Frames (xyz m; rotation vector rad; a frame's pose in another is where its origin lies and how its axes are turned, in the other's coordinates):
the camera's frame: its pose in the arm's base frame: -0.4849 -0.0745 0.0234 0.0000 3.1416 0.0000
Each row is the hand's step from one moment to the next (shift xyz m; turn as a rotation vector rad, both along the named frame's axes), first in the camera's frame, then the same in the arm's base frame.
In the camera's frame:
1: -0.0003 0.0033 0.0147 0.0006 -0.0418 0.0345
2: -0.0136 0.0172 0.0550 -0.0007 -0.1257 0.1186
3: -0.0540 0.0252 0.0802 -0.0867 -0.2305 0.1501
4: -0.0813 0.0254 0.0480 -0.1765 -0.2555 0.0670
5: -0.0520 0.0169 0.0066 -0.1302 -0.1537 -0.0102
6: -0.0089 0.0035 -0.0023 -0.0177 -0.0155 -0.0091
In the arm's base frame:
1: 0.0003 0.0033 -0.0147 -0.0006 -0.0418 -0.0345
2: 0.0136 0.0172 -0.0550 0.0007 -0.1257 -0.1186
3: 0.0540 0.0252 -0.0802 0.0867 -0.2305 -0.1501
4: 0.0813 0.0254 -0.0480 0.1765 -0.2555 -0.0670
5: 0.0520 0.0169 -0.0066 0.1302 -0.1537 0.0102
6: 0.0089 0.0035 0.0023 0.0177 -0.0155 0.0091

